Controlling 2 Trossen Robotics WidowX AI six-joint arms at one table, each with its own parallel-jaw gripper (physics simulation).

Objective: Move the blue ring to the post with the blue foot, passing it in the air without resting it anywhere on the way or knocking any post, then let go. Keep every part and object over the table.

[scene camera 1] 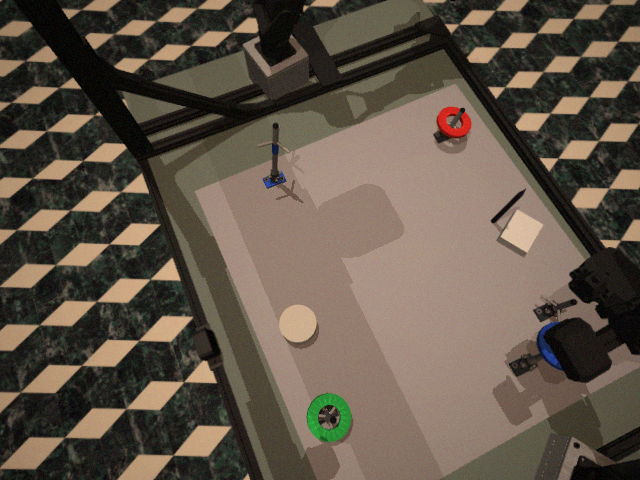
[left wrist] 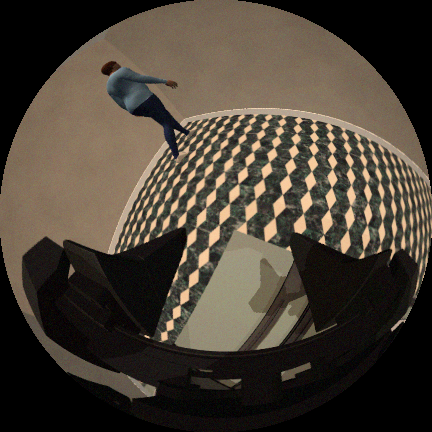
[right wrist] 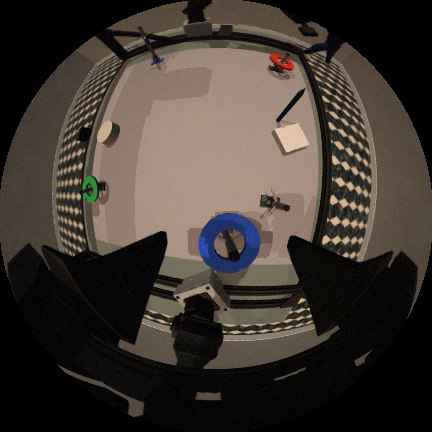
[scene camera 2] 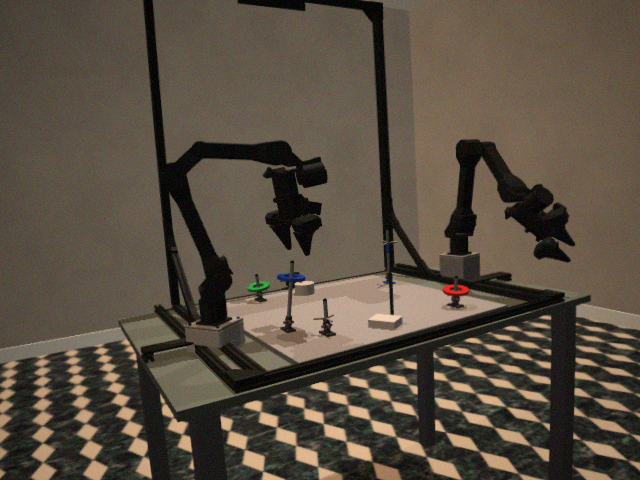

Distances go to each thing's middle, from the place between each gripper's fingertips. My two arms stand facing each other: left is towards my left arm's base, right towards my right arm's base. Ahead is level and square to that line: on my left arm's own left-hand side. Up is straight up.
Right now the white block (scene camera 1: 519, 233) is 570 mm to the right of my left hand, 190 mm behind it and 110 mm below it. The rest, counted from my left hand: disc (scene camera 1: 297, 323): 650 mm behind, 500 mm to the right, 100 mm below; then blue ring (right wrist: 210, 230): 750 mm to the right, 340 mm behind, 20 mm above.
The blue ring is 30 mm to the right of my right hand and 60 mm below it. Round my right hand: disc: 310 mm behind, 220 mm to the left, 180 mm below; white block: 150 mm ahead, 150 mm to the left, 190 mm below.
